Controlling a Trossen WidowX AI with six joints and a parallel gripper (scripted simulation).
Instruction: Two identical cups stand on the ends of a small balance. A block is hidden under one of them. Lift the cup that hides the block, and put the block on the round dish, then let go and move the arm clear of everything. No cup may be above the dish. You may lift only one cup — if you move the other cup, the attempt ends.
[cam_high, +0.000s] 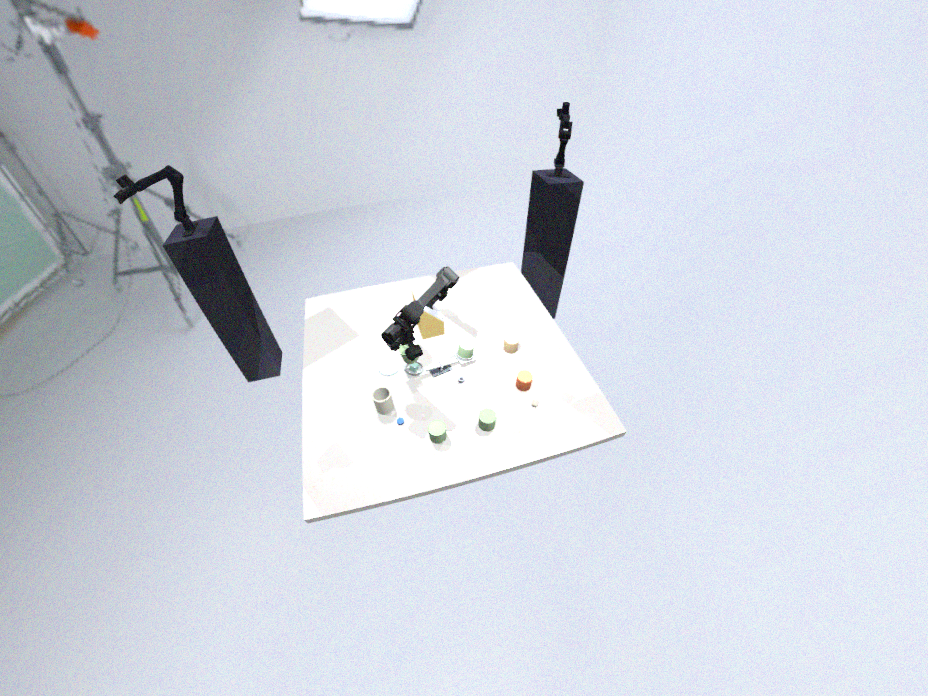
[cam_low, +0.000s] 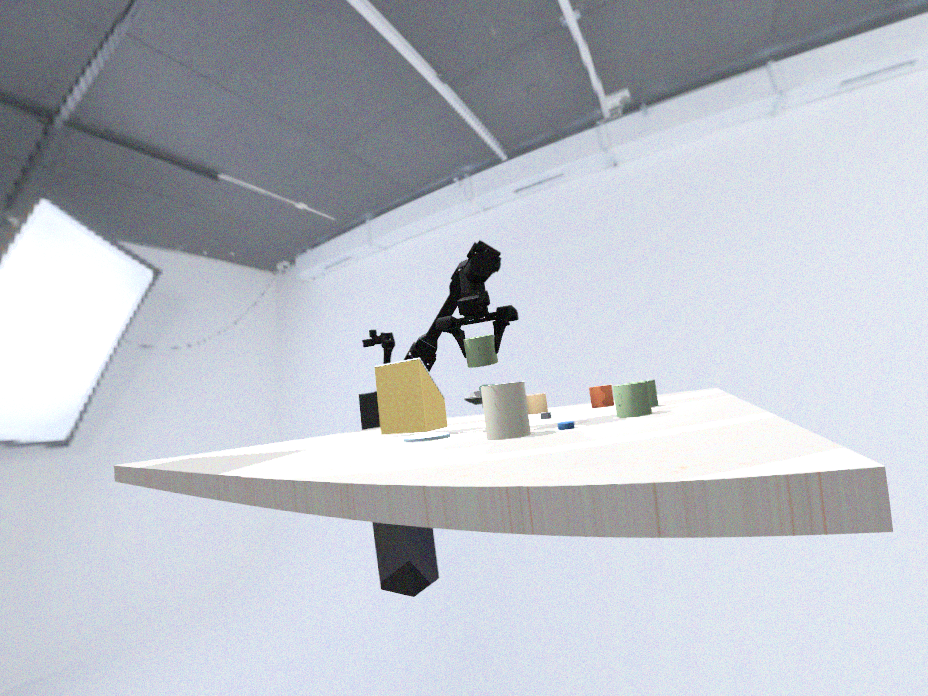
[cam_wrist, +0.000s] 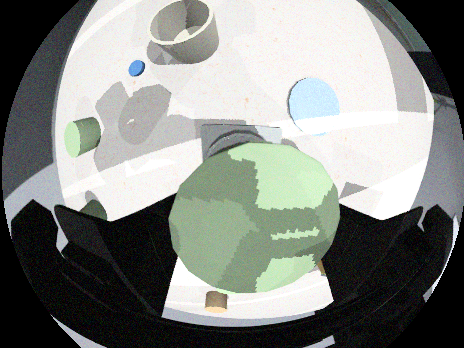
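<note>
My gripper tip is now 17 cm above the round light blue dish, 11 cm past it and 10 cm to the left of it. Round my gripper tip: orange cylinder (48 cm to the left, 16 cm ahead, 13 cm below); blue disc (20 cm ahead, 17 cm below, 9 cm to the right); beige cup (15 cm to the right, 13 cm below, 11 cm ahead).
</note>
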